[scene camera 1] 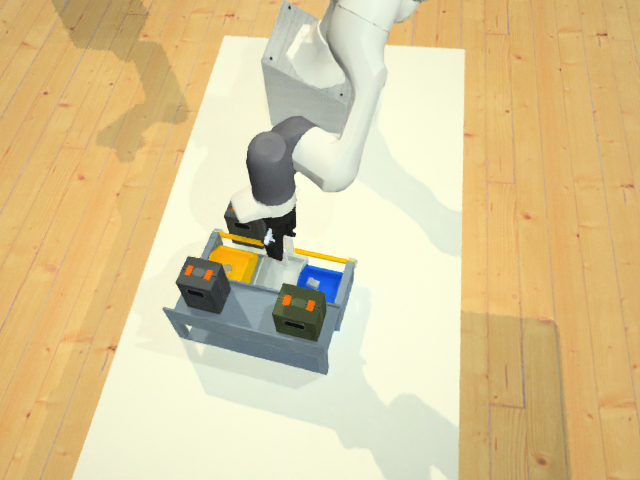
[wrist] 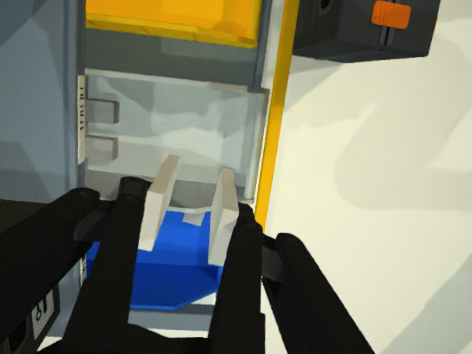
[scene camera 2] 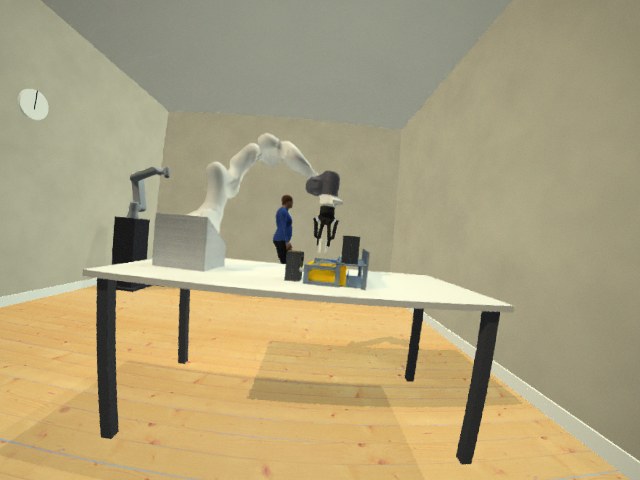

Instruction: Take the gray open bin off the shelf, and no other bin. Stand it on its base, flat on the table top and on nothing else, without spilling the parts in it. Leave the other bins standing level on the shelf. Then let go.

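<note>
The gray open bin (scene camera 1: 281,274) (wrist: 175,130) sits in the shelf (scene camera 1: 242,310) (scene camera 2: 366,271) (wrist: 30,100), between the yellow bin (scene camera 1: 235,262) (scene camera 2: 323,273) (wrist: 170,15) and the blue bin (scene camera 1: 326,279) (wrist: 172,285). Two small gray parts (wrist: 101,111) lie inside it by its labelled side. My gripper (scene camera 1: 283,259) (scene camera 2: 322,250) (wrist: 196,182) is above the gray bin, toward its blue-bin side. The fingers stand a small gap apart with nothing between them. In the wrist view, the pads line up across the gray bin's side wall next to the blue bin. Part of that wall is hidden by the fingers.
A yellow bar (scene camera 1: 323,255) (wrist: 274,150) runs along the shelf on the robot's side. A dark case (scene camera 1: 201,284) (scene camera 2: 351,249) and a green case (scene camera 1: 298,312) stand on the shelf's upper board. Another dark case (scene camera 1: 242,224) (scene camera 2: 294,266) (wrist: 365,30) stands on the table (scene camera 1: 413,258) beside the bar.
</note>
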